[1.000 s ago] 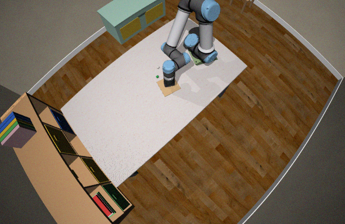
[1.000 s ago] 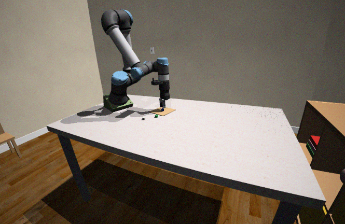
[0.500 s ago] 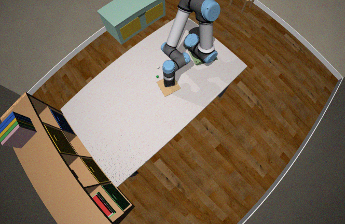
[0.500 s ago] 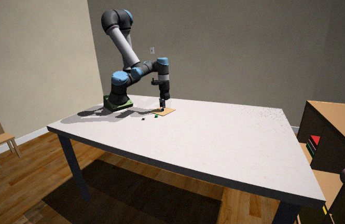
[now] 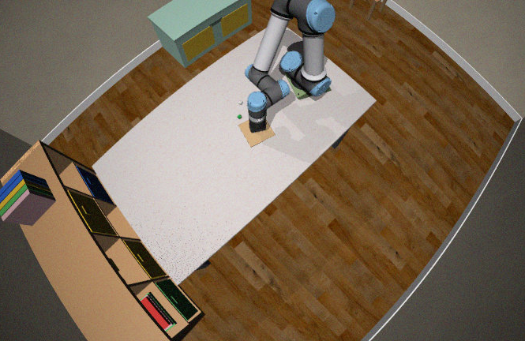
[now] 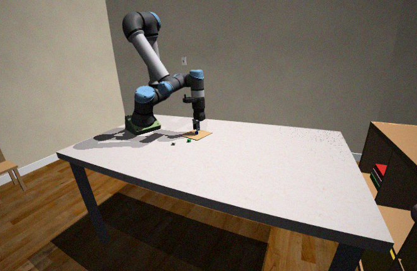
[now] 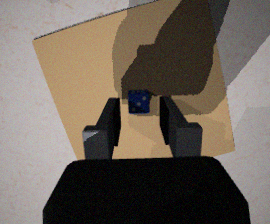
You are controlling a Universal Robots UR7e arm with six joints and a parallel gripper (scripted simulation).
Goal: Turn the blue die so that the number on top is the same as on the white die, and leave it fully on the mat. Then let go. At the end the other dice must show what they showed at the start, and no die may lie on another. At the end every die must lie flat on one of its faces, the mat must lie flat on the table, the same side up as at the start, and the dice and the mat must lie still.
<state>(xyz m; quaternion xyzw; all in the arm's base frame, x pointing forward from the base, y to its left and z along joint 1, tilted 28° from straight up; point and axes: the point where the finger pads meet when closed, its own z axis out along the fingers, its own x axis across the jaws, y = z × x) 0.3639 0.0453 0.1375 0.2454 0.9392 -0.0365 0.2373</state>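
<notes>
My hand is 3 cm above the blue die. From my hand the other things lie so: green die 12 cm to the right, 4 cm below, 1 cm ahead; then white die 18 cm to the right, 6 cm behind, 4 cm below; then tan mat 4 cm below.
</notes>
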